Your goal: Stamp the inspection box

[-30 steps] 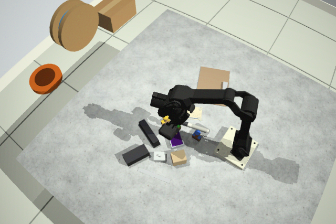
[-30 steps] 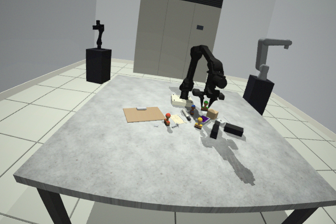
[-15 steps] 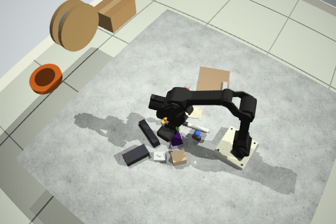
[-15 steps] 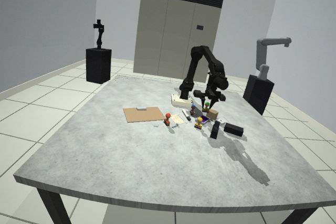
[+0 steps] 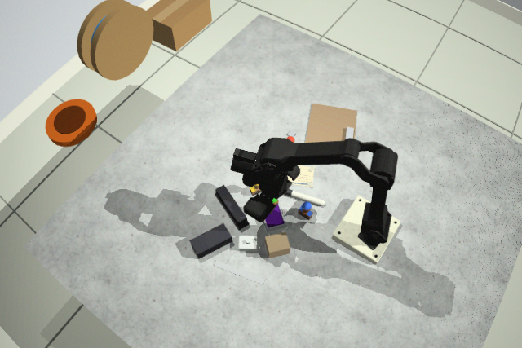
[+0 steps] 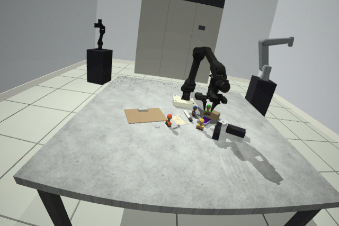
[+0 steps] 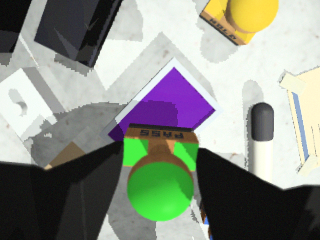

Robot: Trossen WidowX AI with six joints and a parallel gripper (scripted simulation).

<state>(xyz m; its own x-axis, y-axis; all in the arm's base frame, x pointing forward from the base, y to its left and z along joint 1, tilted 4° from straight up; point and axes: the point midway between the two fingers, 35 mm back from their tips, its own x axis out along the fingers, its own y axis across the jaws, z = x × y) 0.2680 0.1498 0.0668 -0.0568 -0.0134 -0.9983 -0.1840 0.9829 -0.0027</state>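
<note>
Now: the purple ink pad 7 cm below my gripper tip. From my gripper tip the other things lie so: yellow-knobbed stamp: 9 cm ahead, 6 cm below, 3 cm to the right; then blue-knobbed stamp: 7 cm to the right, 7 cm behind, 6 cm below; then green pass stamp: right at my gripper tip.
</note>
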